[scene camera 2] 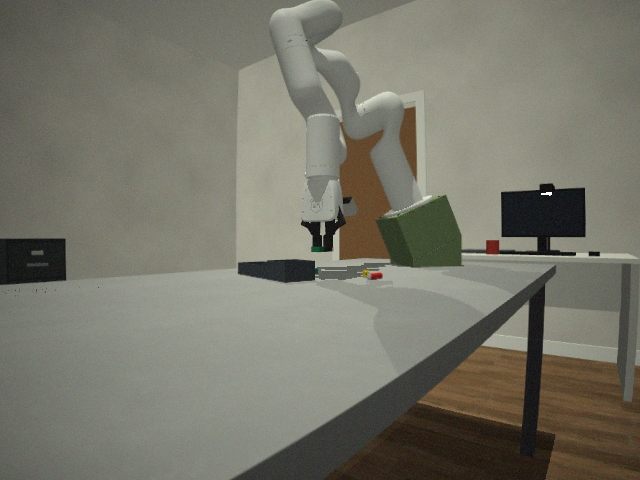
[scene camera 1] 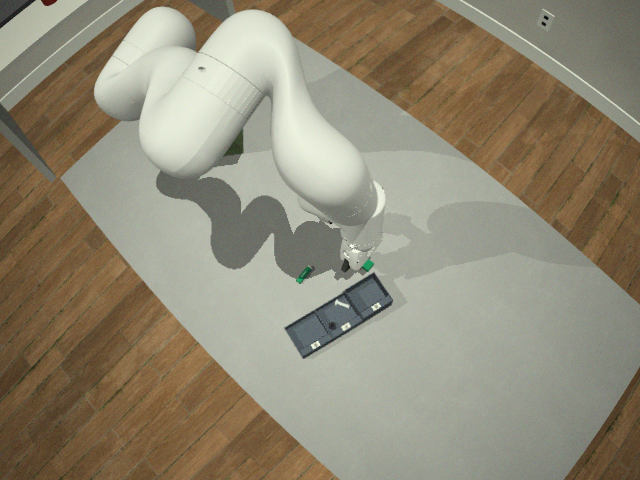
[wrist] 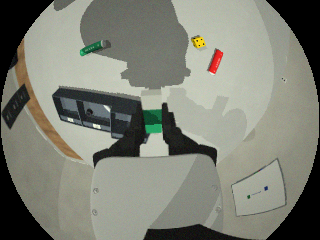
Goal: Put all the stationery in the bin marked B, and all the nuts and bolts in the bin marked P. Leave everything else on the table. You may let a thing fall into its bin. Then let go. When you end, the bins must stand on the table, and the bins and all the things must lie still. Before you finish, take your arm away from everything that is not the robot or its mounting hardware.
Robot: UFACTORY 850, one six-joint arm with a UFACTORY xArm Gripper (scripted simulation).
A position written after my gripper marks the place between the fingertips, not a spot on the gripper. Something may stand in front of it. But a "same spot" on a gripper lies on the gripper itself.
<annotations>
my gripper: scene camera 2; scene camera 1 360, 260; wrist
dark bin row: scene camera 2 292, 270; scene camera 1; wrist
same spot on dark bin row: [wrist: 75, 108] = [scene camera 1: 315, 335]
same spot on my gripper: [wrist: 129, 145] = [scene camera 2: 317, 227]
</annotations>
